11 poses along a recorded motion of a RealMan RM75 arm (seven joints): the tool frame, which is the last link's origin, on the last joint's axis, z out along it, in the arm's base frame.
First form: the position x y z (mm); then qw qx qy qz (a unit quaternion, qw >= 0).
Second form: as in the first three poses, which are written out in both.
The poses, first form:
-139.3 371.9 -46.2 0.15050 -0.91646 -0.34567 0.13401
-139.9 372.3 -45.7 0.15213 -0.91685 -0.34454 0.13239
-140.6 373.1 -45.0 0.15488 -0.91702 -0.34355 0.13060
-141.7 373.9 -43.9 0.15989 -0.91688 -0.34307 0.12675
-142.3 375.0 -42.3 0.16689 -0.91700 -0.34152 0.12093
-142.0 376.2 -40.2 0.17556 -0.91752 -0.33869 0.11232
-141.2 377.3 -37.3 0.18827 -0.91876 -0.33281 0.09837
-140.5 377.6 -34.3 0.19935 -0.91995 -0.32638 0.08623
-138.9 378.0 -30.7 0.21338 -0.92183 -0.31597 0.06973
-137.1 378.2 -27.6 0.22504 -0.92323 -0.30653 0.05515
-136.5 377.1 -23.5 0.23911 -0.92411 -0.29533 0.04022
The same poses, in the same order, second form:
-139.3 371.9 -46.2 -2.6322 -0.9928 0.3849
-139.9 372.3 -45.7 -2.6310 -0.9887 0.3799
-140.6 373.1 -45.0 -2.6274 -0.9843 0.3742
-141.7 373.9 -43.9 -2.6197 -0.9802 0.3621
-142.3 375.0 -42.3 -2.6099 -0.9720 0.3442
-142.0 376.2 -40.2 -2.5990 -0.9594 0.3182
-141.2 377.3 -37.3 -2.5846 -0.9362 0.2767
-140.5 377.6 -34.3 -2.5725 -0.9127 0.2411
-138.9 378.0 -30.7 -2.5585 -0.8770 0.1935
-137.1 378.2 -27.6 -2.5466 -0.8455 0.1521
-136.5 377.1 -23.5 -2.5303 -0.8087 0.1101

